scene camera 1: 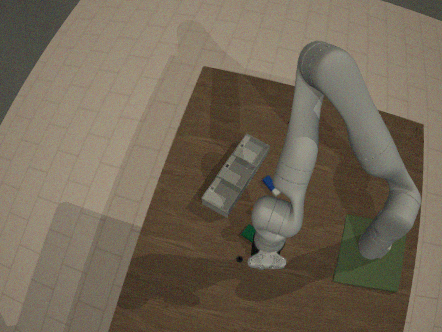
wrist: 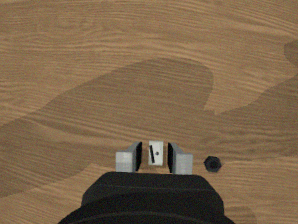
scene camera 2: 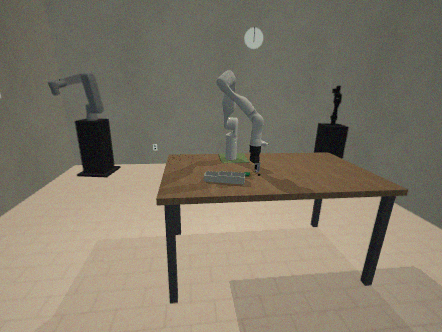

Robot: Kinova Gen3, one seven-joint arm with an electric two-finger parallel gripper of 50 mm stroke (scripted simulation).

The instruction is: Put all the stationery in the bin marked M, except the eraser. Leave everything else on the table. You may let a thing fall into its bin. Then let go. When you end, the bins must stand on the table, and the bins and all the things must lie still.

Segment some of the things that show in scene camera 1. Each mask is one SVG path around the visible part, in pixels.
A grey three-compartment bin row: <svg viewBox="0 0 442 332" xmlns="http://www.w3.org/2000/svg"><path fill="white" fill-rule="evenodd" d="M248 134L245 134L202 197L203 205L226 218L269 153L270 147Z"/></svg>
